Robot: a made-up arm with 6 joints. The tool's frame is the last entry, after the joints.
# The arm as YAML. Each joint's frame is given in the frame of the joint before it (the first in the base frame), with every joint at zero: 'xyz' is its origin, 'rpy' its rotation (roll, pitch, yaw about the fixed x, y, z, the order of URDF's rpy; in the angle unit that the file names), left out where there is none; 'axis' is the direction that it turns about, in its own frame. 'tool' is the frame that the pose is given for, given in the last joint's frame.
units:
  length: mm
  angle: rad
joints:
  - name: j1
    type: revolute
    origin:
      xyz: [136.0, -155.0, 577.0]
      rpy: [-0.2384, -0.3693, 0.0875]
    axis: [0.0, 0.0, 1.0]
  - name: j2
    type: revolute
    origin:
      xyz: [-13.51, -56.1, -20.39]
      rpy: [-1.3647, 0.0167, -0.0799]
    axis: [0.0, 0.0, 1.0]
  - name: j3
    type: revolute
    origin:
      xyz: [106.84, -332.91, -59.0]
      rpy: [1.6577, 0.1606, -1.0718]
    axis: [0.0, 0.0, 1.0]
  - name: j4
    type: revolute
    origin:
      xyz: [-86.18, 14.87, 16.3]
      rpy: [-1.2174, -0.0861, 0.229]
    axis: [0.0, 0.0, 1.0]
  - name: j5
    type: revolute
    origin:
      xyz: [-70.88, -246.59, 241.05]
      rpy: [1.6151, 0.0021, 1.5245]
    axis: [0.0, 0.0, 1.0]
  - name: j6
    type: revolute
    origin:
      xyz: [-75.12, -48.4, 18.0]
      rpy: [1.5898, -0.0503, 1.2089]
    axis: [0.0, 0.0, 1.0]
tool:
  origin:
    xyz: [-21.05, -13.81, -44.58]
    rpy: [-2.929, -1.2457, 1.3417]
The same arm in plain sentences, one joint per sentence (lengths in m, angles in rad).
The arm has six revolute joints in a row. What follows holds with every joint at zero, and every direction is one of the base frame's. Joint 1 sits 0.1360 m along +x and 0.1550 m along -y and 0.5770 m along +z from the base frame's origin and turns about the direction (-0.370007, 0.204604, 0.906218). Joint 2 sits 0.0050 m along -x and 0.0600 m along -y and 0.0110 m along -z from joint 1 and turns about +y. Joint 3 sits 0.0210 m along -x and 0.0590 m along -y and 0.3490 m along +z from joint 2 and turns about the direction (-0.989801, -0.0857, 0.1138). Joint 4 sits 0.0280 m along -x and 0.0270 m along +y and 0.0800 m along -z from joint 3 and turns about the direction (-0.431389, 0.901078, -0.044299). Joint 5 sits 0.3280 m along -x and 0.1070 m along +y and 0.0700 m along -z from joint 4 and turns about the direction (-0.0001, -0.0001, 1). Joint 6 sits 0.0470 m along -x and 0.0760 m along -y and 0.0180 m along +z from joint 5 and turns about the direction (0.996337, 0.083403, -0.018901). The tool frame, which is the frame that the pose is given for, sits 0.0430 m along -x and 0.0240 m along -y and 0.0140 m along -z from joint 6; its axes are the base frame's turned by roll 0.0254, pitch -0.3009 and yaw 0.1430 rad (as in URDF: about the fixed x, then y, then z).
